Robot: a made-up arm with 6 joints.
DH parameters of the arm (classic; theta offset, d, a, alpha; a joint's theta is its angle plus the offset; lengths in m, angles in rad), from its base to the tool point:
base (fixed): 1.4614 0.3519 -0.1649 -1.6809
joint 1: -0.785 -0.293 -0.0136 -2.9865
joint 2: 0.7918 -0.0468 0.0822 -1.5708
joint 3: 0 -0.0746 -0.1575 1.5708
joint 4: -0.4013 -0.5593 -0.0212 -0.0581
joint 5: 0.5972 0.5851 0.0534 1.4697
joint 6: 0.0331 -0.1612 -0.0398 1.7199
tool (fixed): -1.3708 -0.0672 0 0
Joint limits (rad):
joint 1: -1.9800..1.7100
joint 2: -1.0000..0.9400
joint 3: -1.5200..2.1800
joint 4: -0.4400..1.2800
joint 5: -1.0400..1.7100
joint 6: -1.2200..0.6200
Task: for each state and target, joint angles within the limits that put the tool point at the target. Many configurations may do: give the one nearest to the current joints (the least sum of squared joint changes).
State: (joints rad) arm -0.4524 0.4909 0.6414 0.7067 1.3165 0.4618
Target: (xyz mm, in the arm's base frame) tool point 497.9 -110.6 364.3
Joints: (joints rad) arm -0.5356 0.6321 0.8848 0.0002 1.1242 0.5226
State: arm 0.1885 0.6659 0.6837 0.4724 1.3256 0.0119
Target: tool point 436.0 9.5 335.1
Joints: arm 0.0326 0.7195 0.4571 0.7586 1.3544 -0.0556
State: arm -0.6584 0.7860 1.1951 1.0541 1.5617 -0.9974
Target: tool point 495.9 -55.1 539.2
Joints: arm -0.5754 0.6930 0.8016 1.0335 1.6167 -0.9506
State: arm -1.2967 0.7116 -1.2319 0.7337 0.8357 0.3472
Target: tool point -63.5 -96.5 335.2
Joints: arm -1.1802 0.4396 -1.1716 0.5832 0.6211 0.1872
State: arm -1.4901 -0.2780 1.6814 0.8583 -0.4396 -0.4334
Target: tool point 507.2 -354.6 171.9
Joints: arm -1.9800 0.4008 2.0830 1.0311 -0.2192 -0.4748
